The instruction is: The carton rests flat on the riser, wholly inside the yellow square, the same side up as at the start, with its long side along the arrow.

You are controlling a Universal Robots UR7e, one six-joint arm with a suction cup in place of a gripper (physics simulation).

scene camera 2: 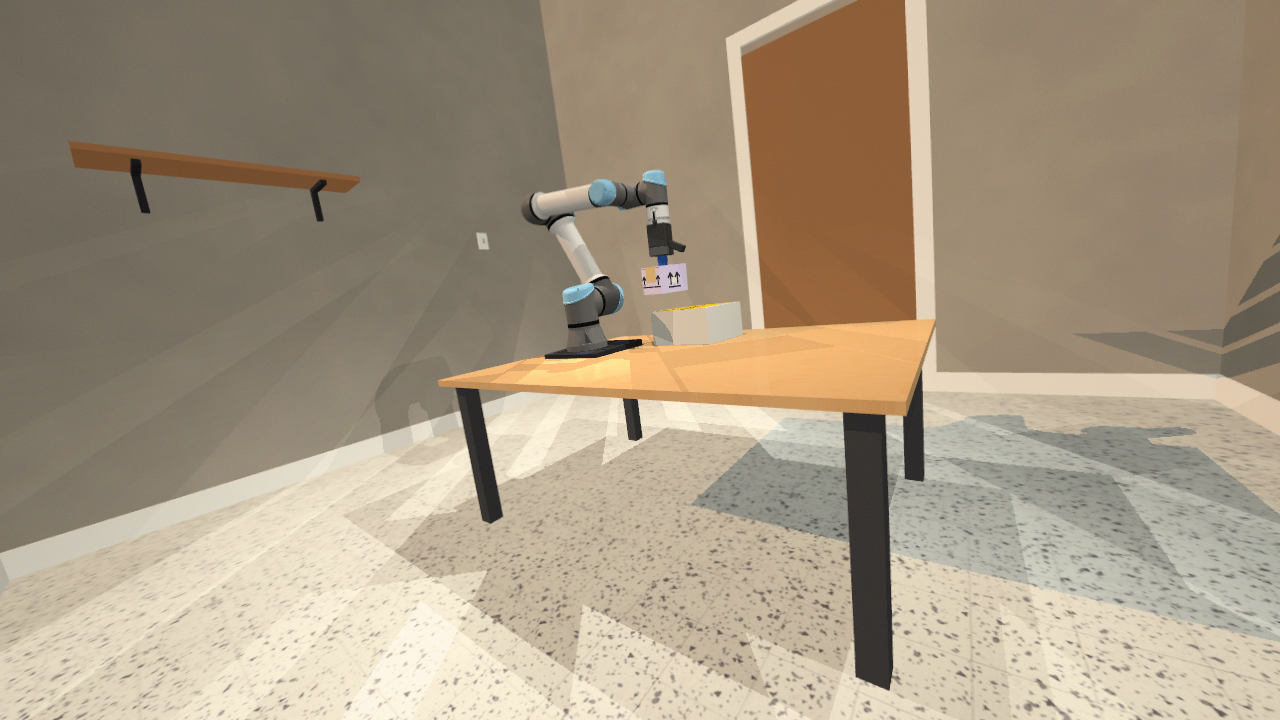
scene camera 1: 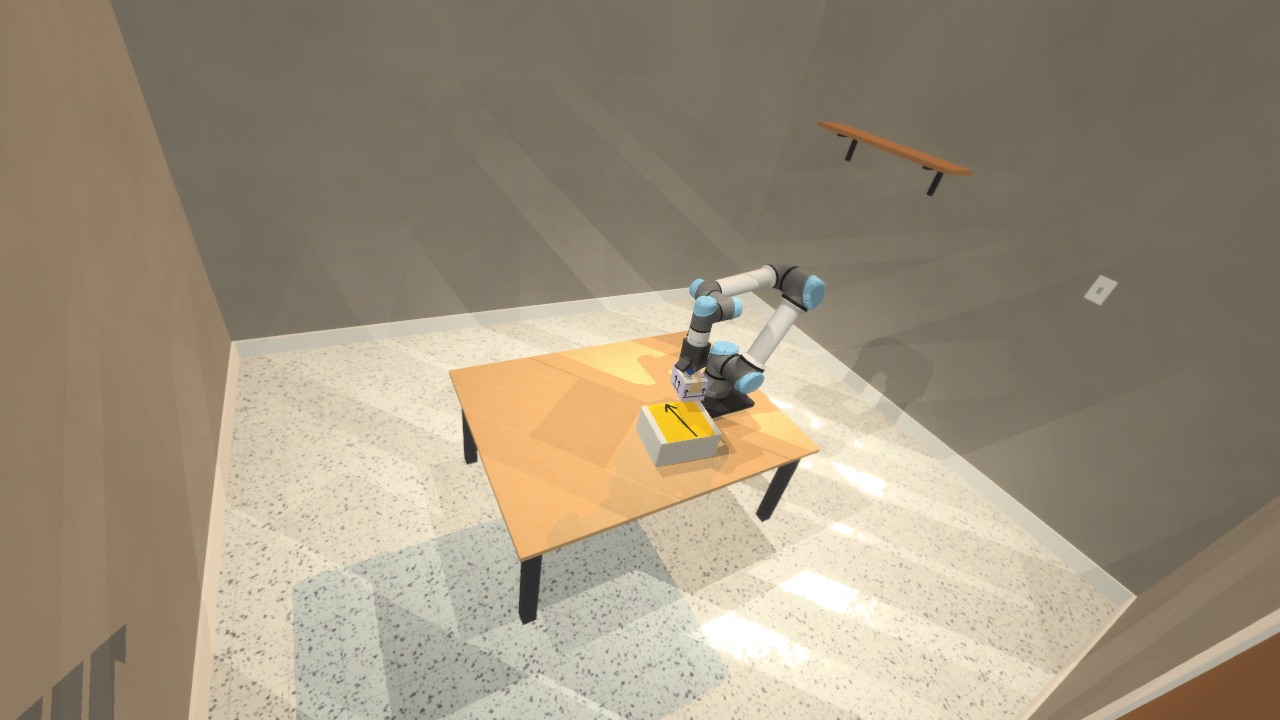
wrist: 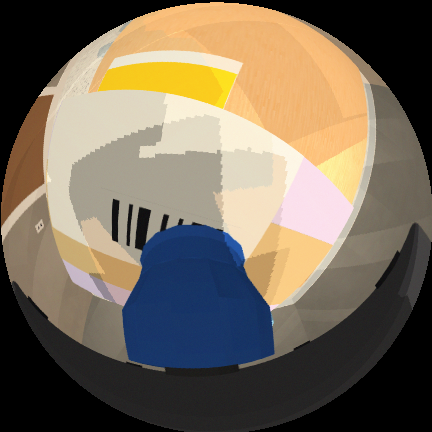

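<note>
The pale lilac carton (scene camera 1: 689, 386) (scene camera 2: 664, 279) (wrist: 190, 130) hangs in the air from my blue suction cup (scene camera 1: 690, 369) (scene camera 2: 662, 260) (wrist: 192, 240), which is on its top face near the barcode. Black arrows on its sides point up. In the scene camera 2 view it is above the left end of the grey riser (scene camera 1: 689, 450) (scene camera 2: 698, 327) (wrist: 175, 56), with a gap below it. The yellow square (scene camera 1: 666, 425) (scene camera 2: 693, 308) (wrist: 160, 77) is on the riser's top. The black arrow (scene camera 1: 682, 420) shows there; the carton hides part of the square in the wrist view.
The riser stands on the wooden table (scene camera 1: 554, 447) (scene camera 2: 787, 367) (wrist: 295, 65). The arm's black base plate (scene camera 1: 735, 404) (scene camera 2: 586, 351) is close beside it. A wall shelf (scene camera 1: 895, 148) (scene camera 2: 214, 168) is on the wall, away from the table.
</note>
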